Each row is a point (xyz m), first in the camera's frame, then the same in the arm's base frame.
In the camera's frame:
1: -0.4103 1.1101 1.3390
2: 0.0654 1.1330 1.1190
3: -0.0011 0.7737 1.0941
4: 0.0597 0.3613 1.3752
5: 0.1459 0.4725 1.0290
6: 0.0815 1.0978 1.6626
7: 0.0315 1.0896 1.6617
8: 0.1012 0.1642 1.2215
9: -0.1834 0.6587 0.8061
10: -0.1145 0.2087 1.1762
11: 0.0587 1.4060 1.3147
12: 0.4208 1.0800 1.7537
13: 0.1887 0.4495 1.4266
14: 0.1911 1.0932 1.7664
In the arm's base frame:
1: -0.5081 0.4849 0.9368
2: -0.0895 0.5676 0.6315
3: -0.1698 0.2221 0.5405
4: -0.0622 -0.2421 0.7010
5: -0.0484 -0.0531 0.3789
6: 0.0407 0.4099 1.1367
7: -0.0086 0.4011 1.1446
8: -0.0598 -0.3981 0.5014
9: -0.4122 0.1717 0.2796
10: -0.2788 -0.3491 0.5144
11: -0.0469 0.7887 0.8809
12: 0.3910 0.3792 1.1469
13: 0.0772 -0.1651 0.7424
14: 0.1697 0.3842 1.2109

